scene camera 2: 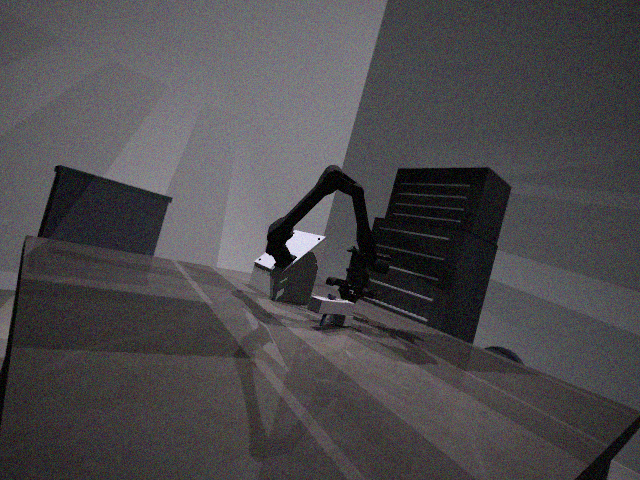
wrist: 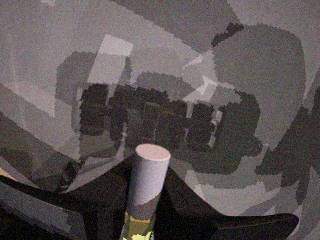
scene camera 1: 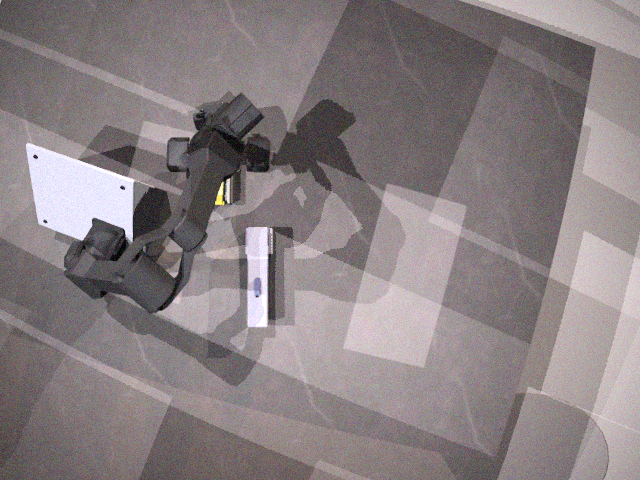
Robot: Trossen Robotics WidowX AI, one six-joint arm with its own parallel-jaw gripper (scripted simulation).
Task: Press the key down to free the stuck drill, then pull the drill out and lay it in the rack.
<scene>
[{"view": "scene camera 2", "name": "my gripper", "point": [346, 312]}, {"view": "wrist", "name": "my gripper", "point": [146, 162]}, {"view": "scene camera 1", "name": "my gripper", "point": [224, 159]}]
</scene>
